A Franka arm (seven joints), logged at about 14 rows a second.
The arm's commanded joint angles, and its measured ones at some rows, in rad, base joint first. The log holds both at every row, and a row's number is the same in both.
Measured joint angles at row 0: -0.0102, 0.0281, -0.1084, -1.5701, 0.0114, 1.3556, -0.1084
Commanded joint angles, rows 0 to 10: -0.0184, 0.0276, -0.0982, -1.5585, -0.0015, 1.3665, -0.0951; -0.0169, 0.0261, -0.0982, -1.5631, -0.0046, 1.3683, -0.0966; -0.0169, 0.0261, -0.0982, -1.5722, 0.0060, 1.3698, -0.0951; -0.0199, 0.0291, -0.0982, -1.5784, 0.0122, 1.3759, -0.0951; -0.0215, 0.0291, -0.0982, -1.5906, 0.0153, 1.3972, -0.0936; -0.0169, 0.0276, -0.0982, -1.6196, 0.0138, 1.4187, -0.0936; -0.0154, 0.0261, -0.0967, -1.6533, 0.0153, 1.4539, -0.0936; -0.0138, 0.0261, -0.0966, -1.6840, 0.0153, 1.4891, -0.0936; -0.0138, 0.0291, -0.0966, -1.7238, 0.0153, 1.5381, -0.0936; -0.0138, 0.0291, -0.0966, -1.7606, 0.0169, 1.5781, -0.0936; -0.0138, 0.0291, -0.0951, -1.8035, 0.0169, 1.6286, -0.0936
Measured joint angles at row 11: -0.0099, 0.0429, -0.1016, -1.7248, 0.0094, 1.5533, -0.1081
